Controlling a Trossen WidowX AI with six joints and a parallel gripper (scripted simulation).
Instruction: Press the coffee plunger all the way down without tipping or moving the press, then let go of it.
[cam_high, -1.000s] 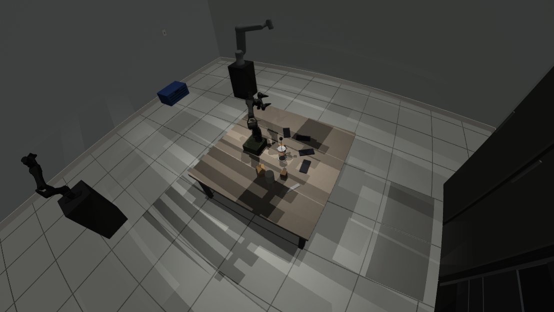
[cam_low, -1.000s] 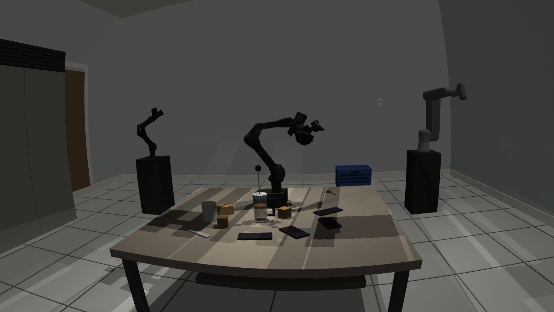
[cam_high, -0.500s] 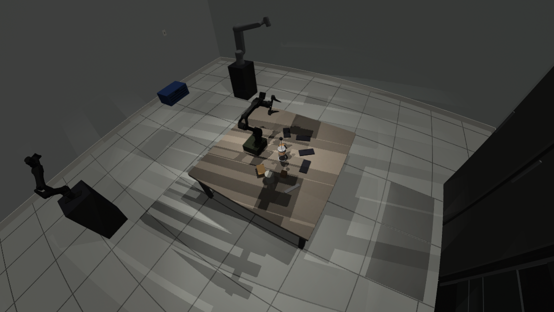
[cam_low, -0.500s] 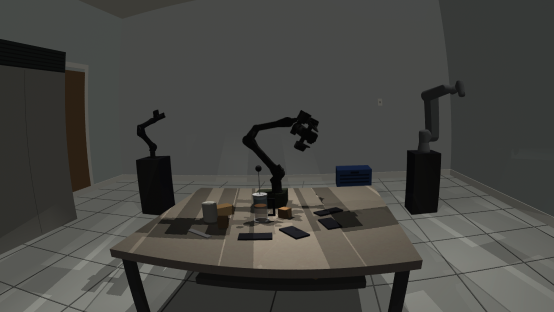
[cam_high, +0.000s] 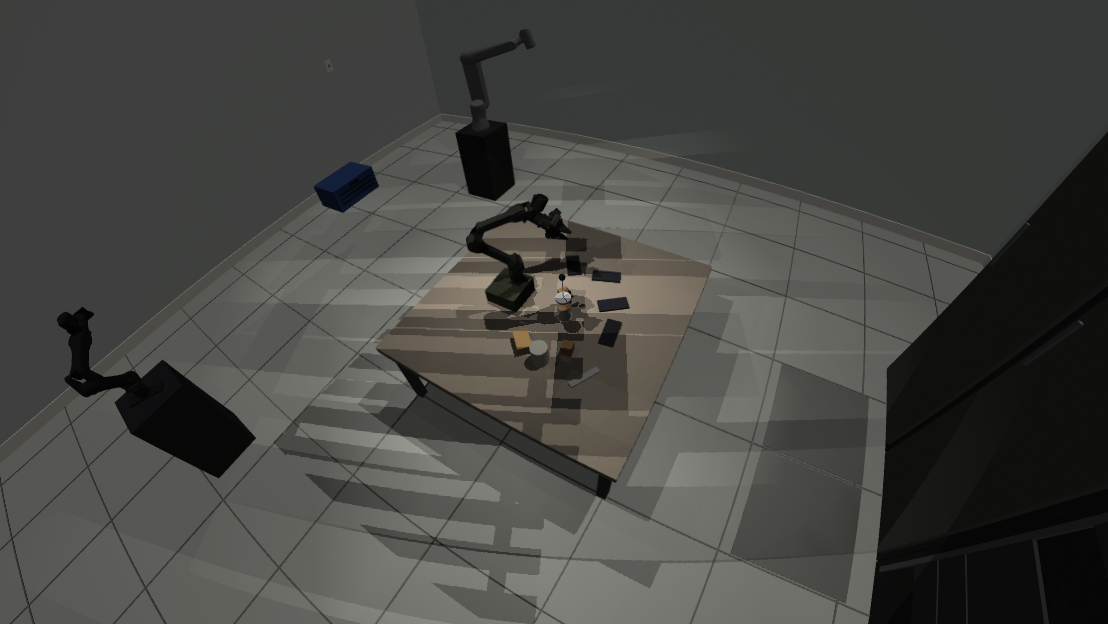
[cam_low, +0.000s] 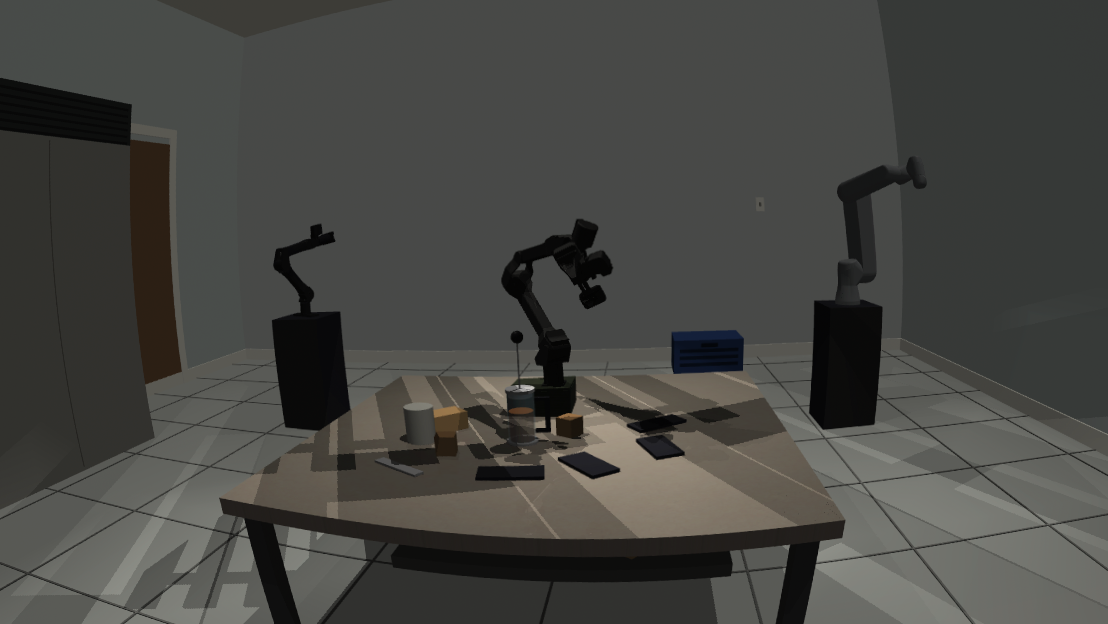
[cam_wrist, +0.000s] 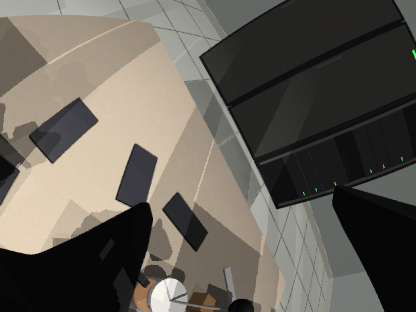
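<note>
My gripper tip is now 50 mm short of the glass coffee press, 140 mm to the left of it and 240 mm above it. From my gripper tip the other things lie so: grey bar 290 mm ahead, 420 mm to the right, 370 mm below; then white mug 70 mm ahead, 430 mm to the right, 320 mm below.
</note>
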